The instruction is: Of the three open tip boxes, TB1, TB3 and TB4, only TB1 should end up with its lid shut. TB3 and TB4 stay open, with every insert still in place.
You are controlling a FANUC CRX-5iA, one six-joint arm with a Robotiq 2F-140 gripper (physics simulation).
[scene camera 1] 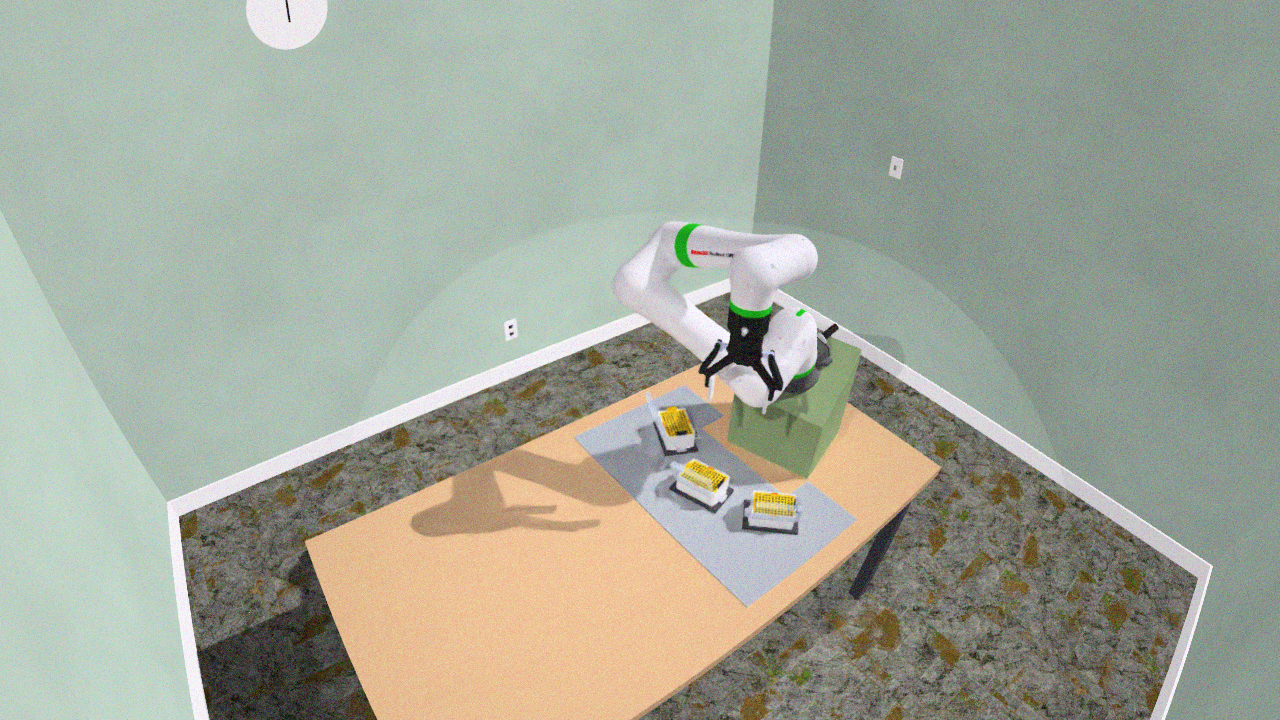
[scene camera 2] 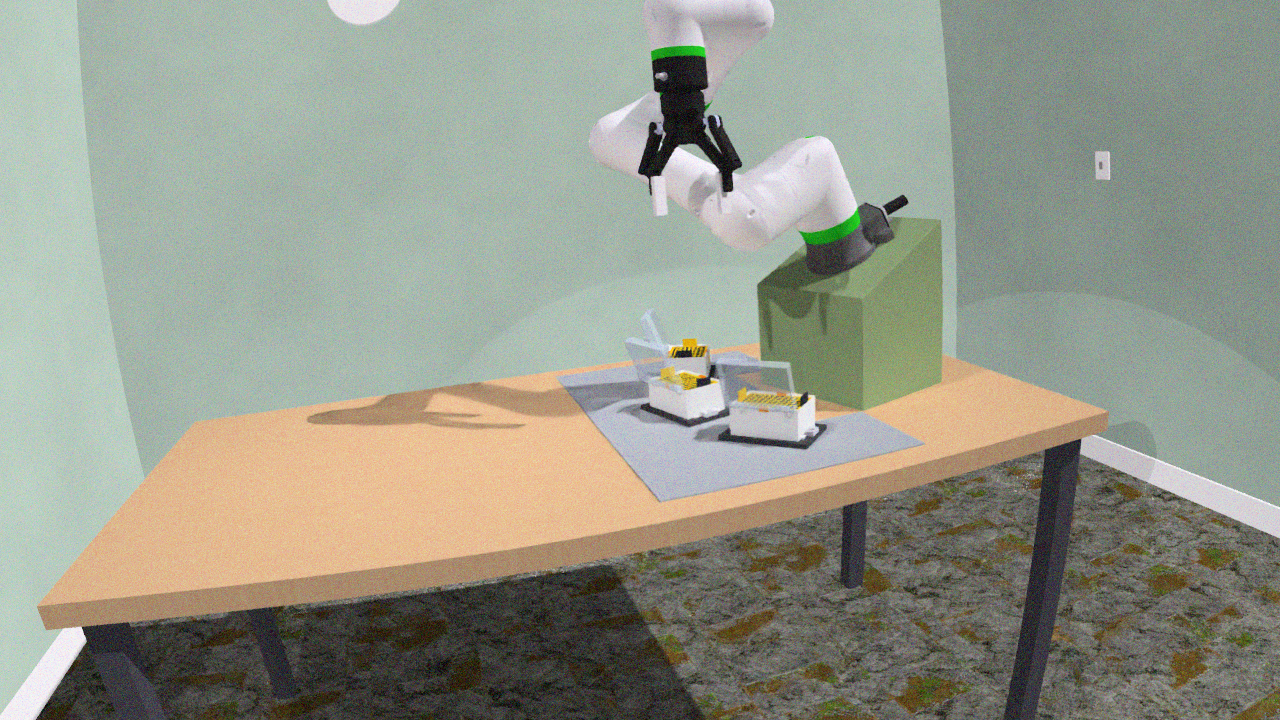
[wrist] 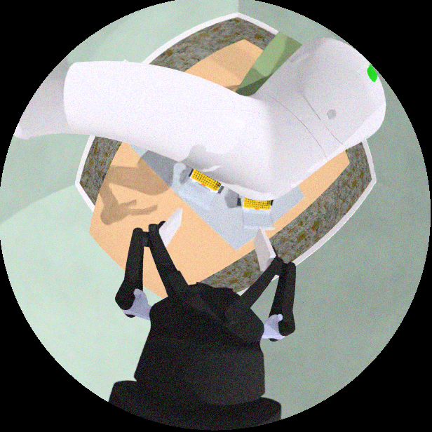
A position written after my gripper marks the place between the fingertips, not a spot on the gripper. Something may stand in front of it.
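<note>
My gripper (scene camera 2: 692, 214), visible. Gripper (scene camera 1: 737, 404), too. Gripper (wrist: 219, 225), likewise. Clear lid (scene camera 1: 682, 474), in sight. Grey mat (wrist: 224, 216), also seen.
</note>
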